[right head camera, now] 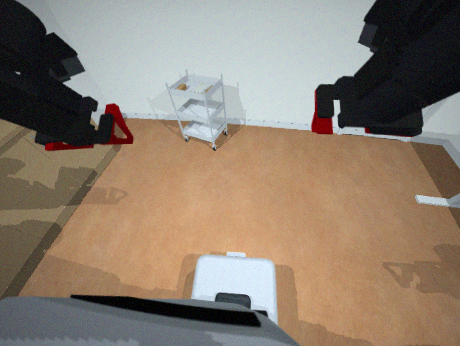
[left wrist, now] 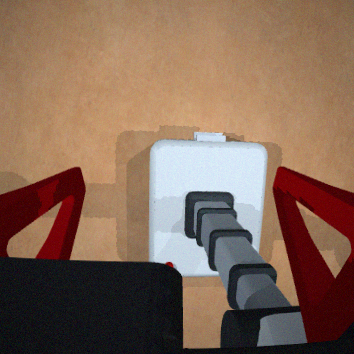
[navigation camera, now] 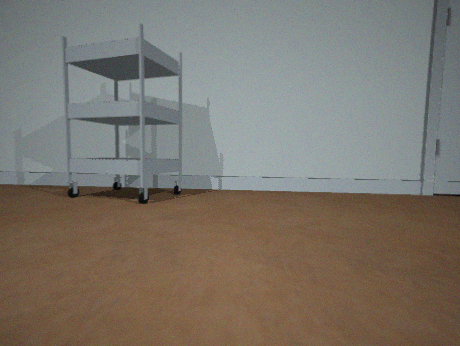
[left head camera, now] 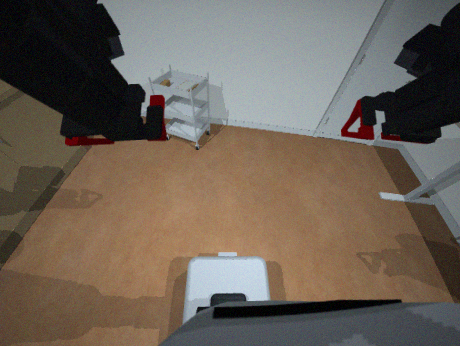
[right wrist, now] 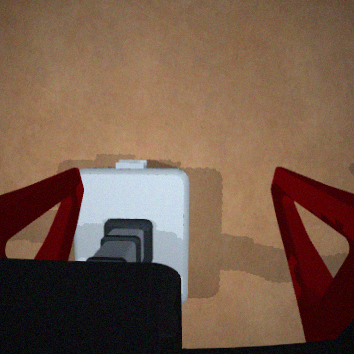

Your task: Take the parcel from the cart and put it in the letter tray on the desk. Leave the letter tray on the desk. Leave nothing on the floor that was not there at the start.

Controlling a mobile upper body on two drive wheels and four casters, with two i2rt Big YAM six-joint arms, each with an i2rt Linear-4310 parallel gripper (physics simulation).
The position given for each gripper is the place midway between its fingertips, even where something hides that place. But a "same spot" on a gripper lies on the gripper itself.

left gripper: right head camera; left wrist 178, 177; left head camera; not seen in the navigation camera view (out of frame); not seen in the right wrist view (out of frame)
right gripper: right head camera; left head camera; right wrist 176, 177; not seen in the left wrist view (out of frame); not seen in the navigation camera view (out of frame)
same spot on right gripper: (right head camera: 325, 94) = (left head camera: 369, 105)
same spot on left gripper: (left head camera: 154, 129) = (right head camera: 103, 134)
